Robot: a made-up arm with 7 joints.
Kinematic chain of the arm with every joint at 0, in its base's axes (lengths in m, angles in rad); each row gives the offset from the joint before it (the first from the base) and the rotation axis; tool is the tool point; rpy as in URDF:
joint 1: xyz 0 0 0.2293 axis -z
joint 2: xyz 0 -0.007 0.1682 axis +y
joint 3: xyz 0 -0.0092 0.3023 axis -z
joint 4: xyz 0 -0.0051 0.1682 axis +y
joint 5: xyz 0 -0.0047 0.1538 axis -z
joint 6: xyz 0 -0.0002 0.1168 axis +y
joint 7: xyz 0 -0.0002 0.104 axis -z
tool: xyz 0 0 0 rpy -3.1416 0 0
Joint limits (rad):
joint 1: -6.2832..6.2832
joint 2: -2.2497..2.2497
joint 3: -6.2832..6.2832
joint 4: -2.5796..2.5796
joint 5: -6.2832..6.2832
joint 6: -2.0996..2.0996
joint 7: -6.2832..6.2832
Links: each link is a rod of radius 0.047 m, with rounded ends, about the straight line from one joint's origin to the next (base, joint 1, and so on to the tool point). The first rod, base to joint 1, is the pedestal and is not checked.
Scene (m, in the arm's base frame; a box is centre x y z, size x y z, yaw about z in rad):
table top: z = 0
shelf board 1: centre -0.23 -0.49 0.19 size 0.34 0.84 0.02 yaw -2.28
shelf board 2: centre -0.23 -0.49 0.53 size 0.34 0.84 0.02 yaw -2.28
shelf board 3: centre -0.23 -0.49 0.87 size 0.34 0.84 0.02 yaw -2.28
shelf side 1: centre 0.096 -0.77 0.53 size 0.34 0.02 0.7 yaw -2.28
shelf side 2: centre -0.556 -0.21 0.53 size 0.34 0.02 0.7 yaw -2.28
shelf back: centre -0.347 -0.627 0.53 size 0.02 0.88 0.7 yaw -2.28
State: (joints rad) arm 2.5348 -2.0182 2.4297 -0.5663 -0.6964 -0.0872 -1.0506
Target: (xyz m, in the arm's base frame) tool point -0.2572 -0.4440 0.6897
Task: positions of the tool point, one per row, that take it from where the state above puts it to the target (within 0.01 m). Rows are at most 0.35 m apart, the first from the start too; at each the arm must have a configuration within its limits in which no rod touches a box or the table.
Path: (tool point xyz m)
1: 0.6980 0.2945 0.5008
2: 0.5798 0.1976 0.7526
3: 0.3939 0.0632 0.8958
4: 0.1953 -0.0728 0.9140
5: 0.0337 -0.1737 0.8287
6: -0.0612 -0.2156 0.6897
7: -0.1216 -0.2952 0.7102
8: -0.1875 -0.3726 0.7104
9: -0.2572 -0.4440 0.6897

